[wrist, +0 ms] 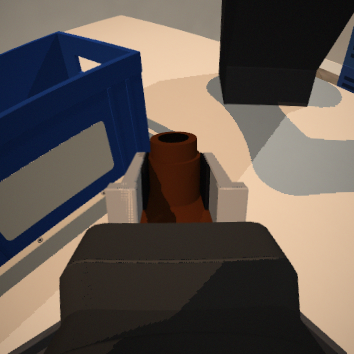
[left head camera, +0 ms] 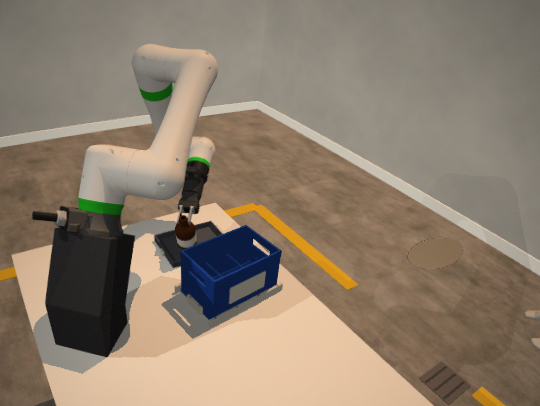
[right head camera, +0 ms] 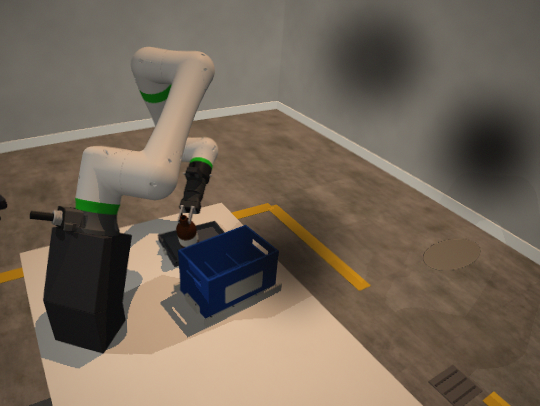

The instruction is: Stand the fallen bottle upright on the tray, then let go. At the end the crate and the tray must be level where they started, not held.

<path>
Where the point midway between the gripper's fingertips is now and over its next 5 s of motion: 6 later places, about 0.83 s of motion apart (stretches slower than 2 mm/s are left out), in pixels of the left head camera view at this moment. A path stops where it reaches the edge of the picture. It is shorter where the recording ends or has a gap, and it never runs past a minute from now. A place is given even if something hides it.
My gripper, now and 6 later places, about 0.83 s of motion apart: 183,222; 183,221; 183,228; 186,218; 188,200; 184,224; 188,214
</path>
